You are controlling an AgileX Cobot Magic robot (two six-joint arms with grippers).
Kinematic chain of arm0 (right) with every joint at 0, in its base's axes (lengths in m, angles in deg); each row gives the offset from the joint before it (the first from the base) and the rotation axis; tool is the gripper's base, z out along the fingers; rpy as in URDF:
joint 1: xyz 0 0 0.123 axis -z
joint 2: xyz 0 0 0 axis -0.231 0.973 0
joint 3: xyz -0.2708 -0.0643 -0.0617 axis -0.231 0.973 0
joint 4: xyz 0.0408 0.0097 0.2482 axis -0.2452 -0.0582 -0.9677
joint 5: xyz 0 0 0 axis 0.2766 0.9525 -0.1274
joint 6: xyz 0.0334 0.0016 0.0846 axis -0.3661 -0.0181 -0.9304
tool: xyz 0 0 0 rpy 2.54 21.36 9.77
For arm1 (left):
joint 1: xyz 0 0 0.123 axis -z
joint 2: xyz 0 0 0 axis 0.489 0.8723 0
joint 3: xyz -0.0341 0.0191 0.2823 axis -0.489 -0.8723 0
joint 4: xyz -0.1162 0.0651 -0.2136 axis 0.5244 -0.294 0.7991
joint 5: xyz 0 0 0 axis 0.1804 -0.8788 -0.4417
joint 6: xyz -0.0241 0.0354 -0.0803 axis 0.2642 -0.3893 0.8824
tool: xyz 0 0 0 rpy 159.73 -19.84 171.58
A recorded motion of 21 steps. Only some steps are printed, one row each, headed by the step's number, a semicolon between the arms.
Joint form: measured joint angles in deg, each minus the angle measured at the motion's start. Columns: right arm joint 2, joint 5, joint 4, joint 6, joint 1, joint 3; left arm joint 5, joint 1, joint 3, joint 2, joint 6, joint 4.
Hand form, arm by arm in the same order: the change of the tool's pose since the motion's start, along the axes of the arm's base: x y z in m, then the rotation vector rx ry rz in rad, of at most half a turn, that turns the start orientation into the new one. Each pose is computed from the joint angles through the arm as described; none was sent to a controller.
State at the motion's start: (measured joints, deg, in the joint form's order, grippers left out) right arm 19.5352 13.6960 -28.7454 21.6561 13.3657 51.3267; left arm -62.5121 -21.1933 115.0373 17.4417 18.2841 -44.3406
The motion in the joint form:
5: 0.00 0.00 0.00 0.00 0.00 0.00; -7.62 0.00 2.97 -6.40 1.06 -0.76
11: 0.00 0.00 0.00 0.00 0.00 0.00; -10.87 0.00 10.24 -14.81 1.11 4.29
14: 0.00 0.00 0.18 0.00 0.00 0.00; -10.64 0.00 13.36 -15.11 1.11 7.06
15: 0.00 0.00 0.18 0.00 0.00 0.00; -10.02 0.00 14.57 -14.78 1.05 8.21
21: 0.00 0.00 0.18 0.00 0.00 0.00; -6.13 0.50 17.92 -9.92 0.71 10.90
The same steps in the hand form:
5: 0.0000 0.0000 0.0000 0.0000 0.0000 0.0000; -0.0149 0.0027 0.0430 0.0003 -0.0304 0.0069
11: 0.0000 0.0000 0.0000 0.0000 0.0000 0.0000; -0.0308 -0.0019 0.1185 -0.1175 -0.2324 0.0235
14: 0.0000 -0.0001 0.0000 -0.0031 0.0000 -0.0002; -0.0284 -0.0059 0.1369 -0.1745 -0.2881 0.0296
15: 0.0000 -0.0001 0.0000 -0.0031 0.0000 -0.0002; -0.0254 -0.0077 0.1425 -0.1975 -0.3111 0.0322
21: 0.0000 -0.0001 0.0000 -0.0031 0.0000 -0.0002; 0.0012 -0.0168 0.1399 -0.2464 -0.3449 0.0383

